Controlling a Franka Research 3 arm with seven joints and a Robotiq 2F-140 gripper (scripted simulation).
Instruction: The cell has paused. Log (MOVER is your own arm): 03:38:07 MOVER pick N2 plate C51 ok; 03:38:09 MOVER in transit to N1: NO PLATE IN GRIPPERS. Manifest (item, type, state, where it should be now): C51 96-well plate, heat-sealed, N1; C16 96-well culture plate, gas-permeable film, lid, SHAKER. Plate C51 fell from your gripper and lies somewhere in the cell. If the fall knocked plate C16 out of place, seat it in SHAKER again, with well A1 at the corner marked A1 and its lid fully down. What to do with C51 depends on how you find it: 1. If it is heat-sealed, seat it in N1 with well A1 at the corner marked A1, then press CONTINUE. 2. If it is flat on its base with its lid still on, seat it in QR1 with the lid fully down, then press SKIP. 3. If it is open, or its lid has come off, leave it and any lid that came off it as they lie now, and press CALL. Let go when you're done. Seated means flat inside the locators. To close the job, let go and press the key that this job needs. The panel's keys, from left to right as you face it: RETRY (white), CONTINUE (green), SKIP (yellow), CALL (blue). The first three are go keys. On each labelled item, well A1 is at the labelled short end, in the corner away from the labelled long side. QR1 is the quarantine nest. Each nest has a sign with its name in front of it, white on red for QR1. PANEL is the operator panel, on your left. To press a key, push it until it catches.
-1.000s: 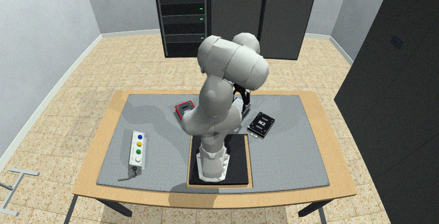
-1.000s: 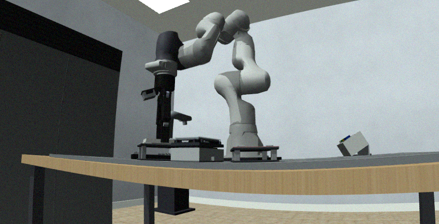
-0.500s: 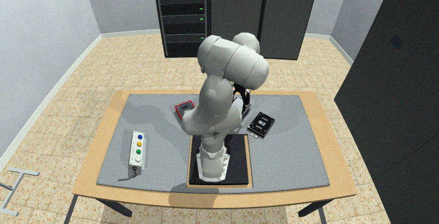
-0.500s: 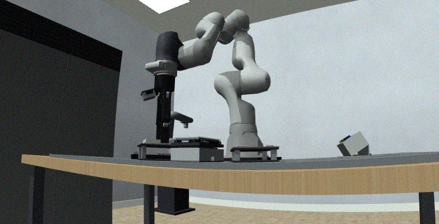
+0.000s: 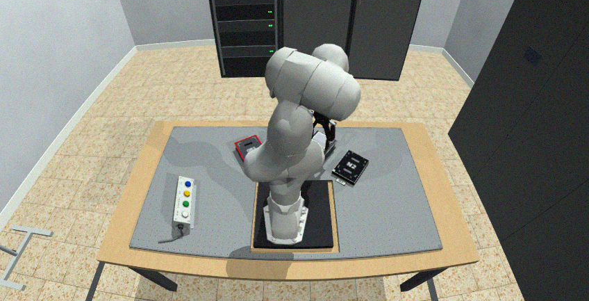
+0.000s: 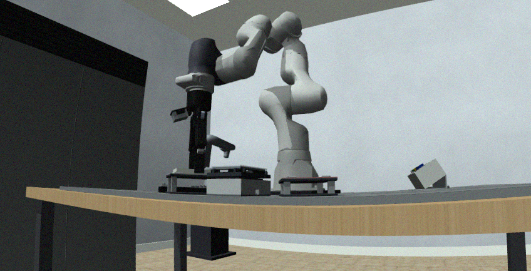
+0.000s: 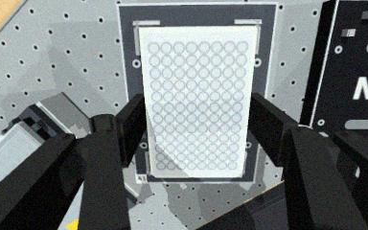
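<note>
The 96-well plate is 2 cm below my hand. From my hand the other things lie so: QR1 nest: 3 cm behind, 32 cm to the left, 5 cm below; then A1 mark: 3 cm behind, 9 cm to the left, 3 cm below; then blue key: 27 cm behind, 58 cm to the left, 2 cm below.
</note>
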